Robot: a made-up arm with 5 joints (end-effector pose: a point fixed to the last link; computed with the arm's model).
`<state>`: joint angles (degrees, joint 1 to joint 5).
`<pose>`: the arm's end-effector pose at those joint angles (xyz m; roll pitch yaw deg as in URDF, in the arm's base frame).
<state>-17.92 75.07 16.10 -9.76 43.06</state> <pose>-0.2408 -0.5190 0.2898 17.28 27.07 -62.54</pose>
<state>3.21 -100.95 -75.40 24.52 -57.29</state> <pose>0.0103 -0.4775 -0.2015 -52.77 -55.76 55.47</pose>
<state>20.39 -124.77 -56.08 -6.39 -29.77</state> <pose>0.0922 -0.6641 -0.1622 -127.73 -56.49 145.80</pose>
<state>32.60 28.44 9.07 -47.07 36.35</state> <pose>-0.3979 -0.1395 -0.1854 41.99 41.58 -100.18</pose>
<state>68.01 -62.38 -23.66 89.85 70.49</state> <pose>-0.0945 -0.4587 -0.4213 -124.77 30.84 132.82</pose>
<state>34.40 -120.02 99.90 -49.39 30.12</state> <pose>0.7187 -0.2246 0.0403 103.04 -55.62 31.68</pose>
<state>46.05 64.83 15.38 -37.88 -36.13</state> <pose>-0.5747 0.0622 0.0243 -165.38 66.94 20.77</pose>
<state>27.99 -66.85 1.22 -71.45 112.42</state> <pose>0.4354 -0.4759 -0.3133 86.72 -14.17 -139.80</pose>
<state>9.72 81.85 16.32 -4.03 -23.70</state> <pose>-0.4255 -0.4336 0.2859 107.44 74.61 -14.11</pose>
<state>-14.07 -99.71 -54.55 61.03 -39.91</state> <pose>0.3192 -0.5324 -0.3146 -100.88 -28.37 113.56</pose>
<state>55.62 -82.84 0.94 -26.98 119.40</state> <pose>0.2654 -0.6146 -0.1630 129.88 18.77 165.10</pose>
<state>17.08 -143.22 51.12 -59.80 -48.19</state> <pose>0.7910 -0.3298 0.5667 32.07 -20.04 115.30</pose>
